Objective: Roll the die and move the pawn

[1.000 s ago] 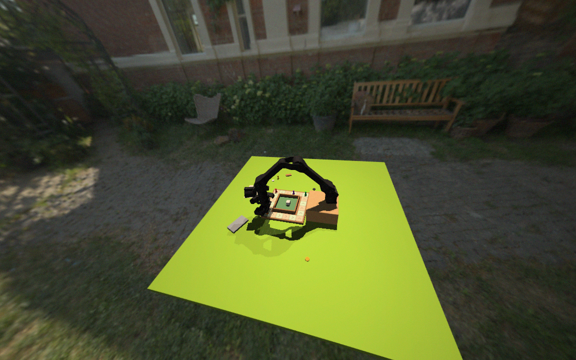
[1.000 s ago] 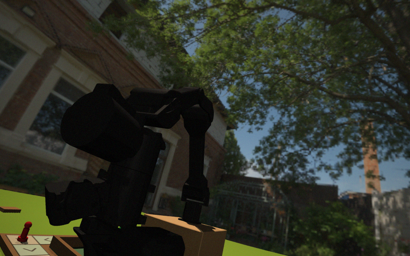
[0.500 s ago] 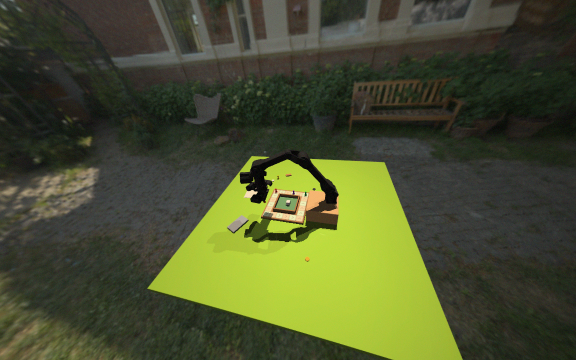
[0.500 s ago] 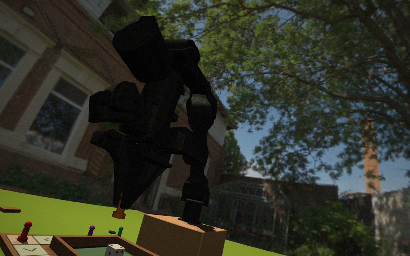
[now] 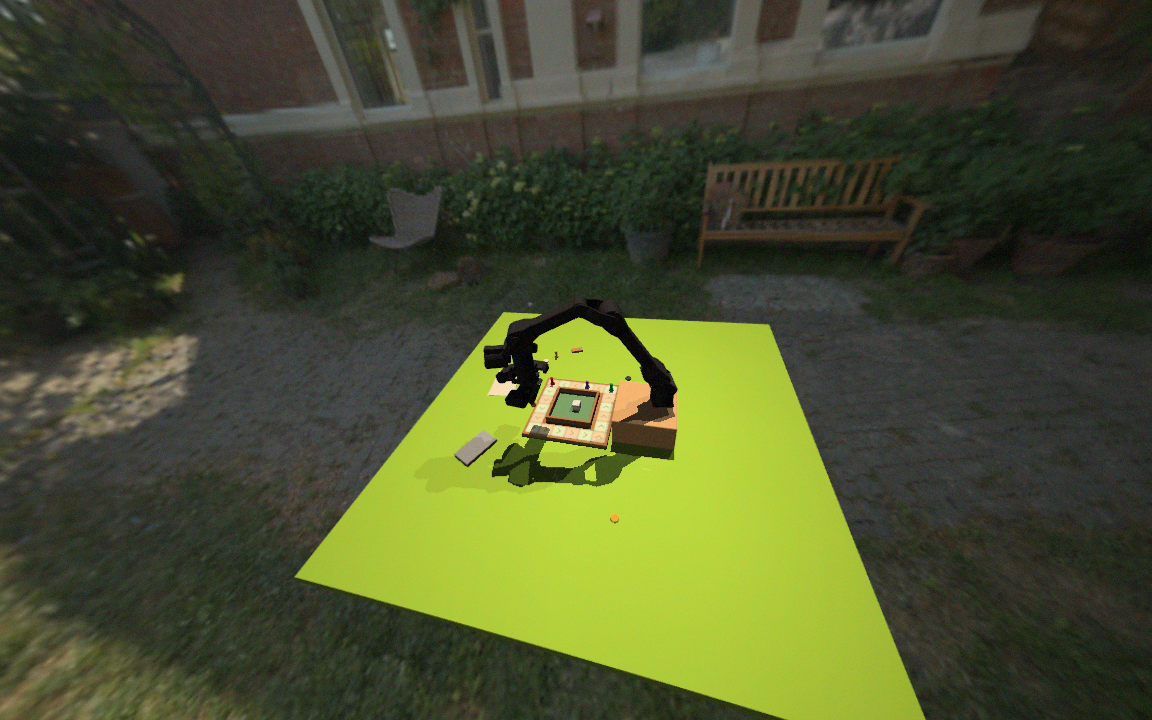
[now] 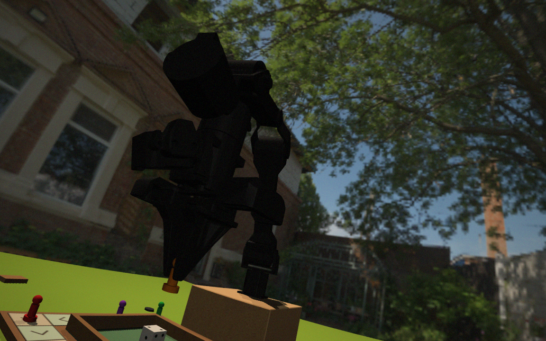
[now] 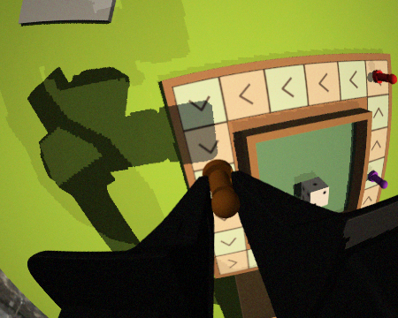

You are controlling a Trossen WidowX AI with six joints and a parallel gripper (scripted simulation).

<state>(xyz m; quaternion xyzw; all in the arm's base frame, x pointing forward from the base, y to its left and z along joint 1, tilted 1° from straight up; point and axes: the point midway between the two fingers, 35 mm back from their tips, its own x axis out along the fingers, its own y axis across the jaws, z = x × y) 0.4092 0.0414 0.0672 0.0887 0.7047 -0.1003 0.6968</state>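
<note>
Right now the green tray is 13 cm below my gripper tip, 11 cm behind it and 9 cm to the right of it. From my gripper tip the other things lie so: grey die (13 cm behind, 11 cm below, 9 cm to the right); grey slab (20 cm ahead, 13 cm below, 7 cm to the left); orange pawn (right at my gripper tip).
</note>
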